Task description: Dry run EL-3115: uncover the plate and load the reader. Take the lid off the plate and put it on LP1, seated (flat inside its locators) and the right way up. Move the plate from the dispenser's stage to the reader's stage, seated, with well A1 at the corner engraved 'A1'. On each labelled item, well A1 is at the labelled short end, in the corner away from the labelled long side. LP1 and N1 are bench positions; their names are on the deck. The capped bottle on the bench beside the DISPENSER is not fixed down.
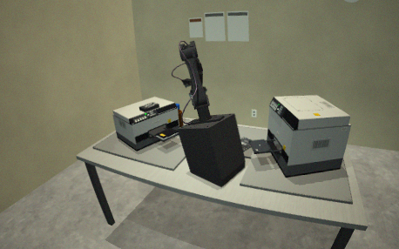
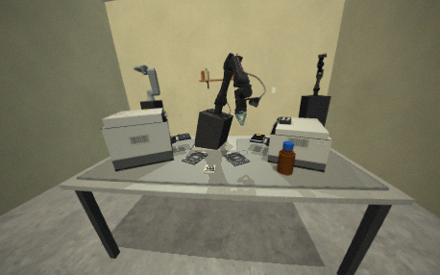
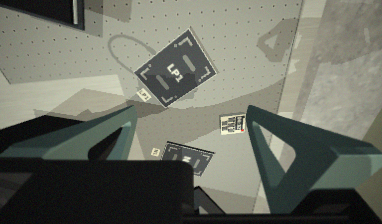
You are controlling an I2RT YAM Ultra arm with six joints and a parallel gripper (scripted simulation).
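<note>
Right now the dark lid is 230 mm behind my hand, 170 mm below it and 130 mm to the left of it. From my hand the other things lie so: brown capped bottle (260 mm to the left, 160 mm below, 90 mm ahead); LP1 tag (270 mm below, 110 mm behind, 100 mm to the right); pale well plate (230 mm behind, 180 mm below, 130 mm to the left).
</note>
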